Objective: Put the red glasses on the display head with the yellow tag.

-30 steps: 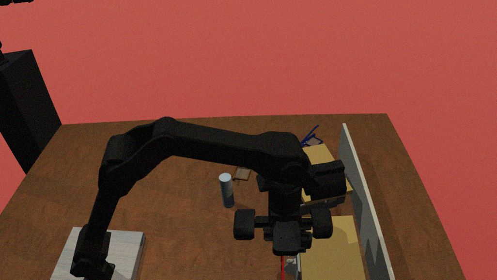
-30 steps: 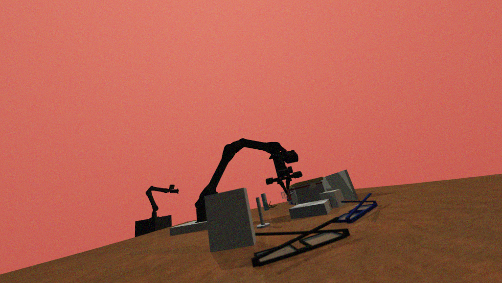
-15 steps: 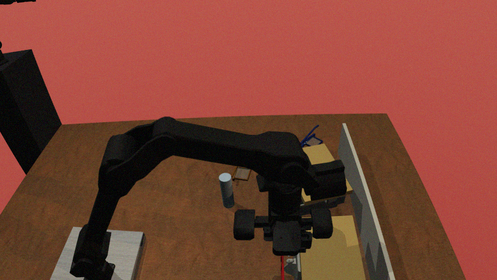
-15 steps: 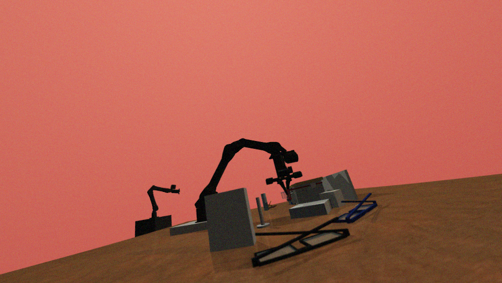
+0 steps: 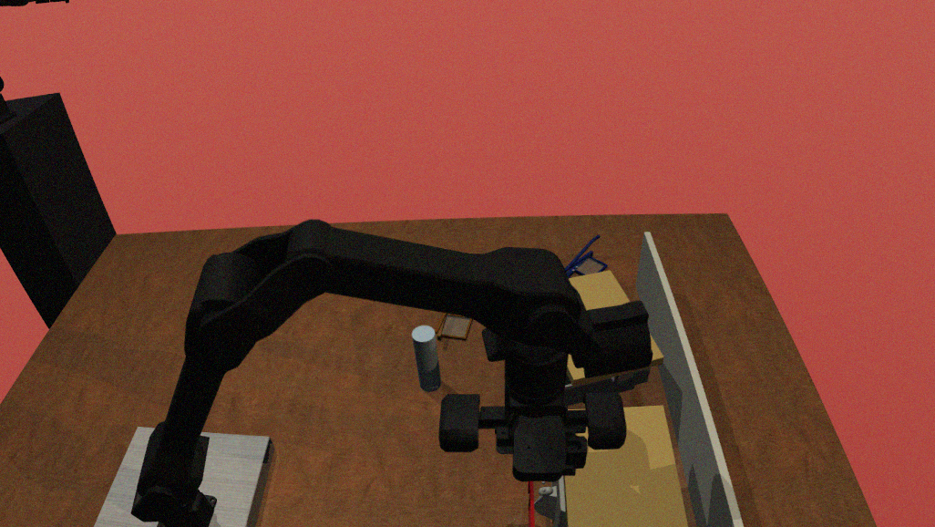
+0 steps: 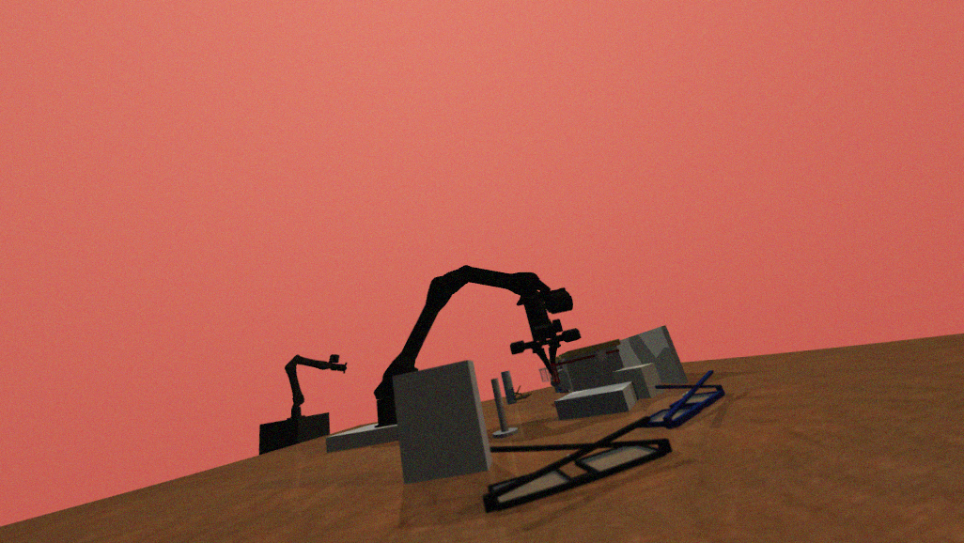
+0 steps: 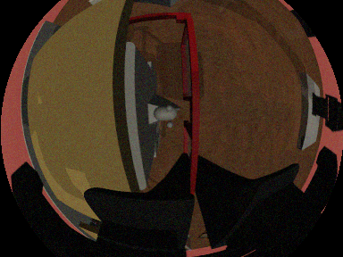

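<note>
My gripper tip is now 70 mm short of the display head, 30 mm to the left of it and 10 mm above it. Also, from my gripper tip: white wall (200 mm ahead, 90 mm to the left, 10 mm below); pale blue cylinder (170 mm to the left, 140 mm behind, 10 mm below).
</note>
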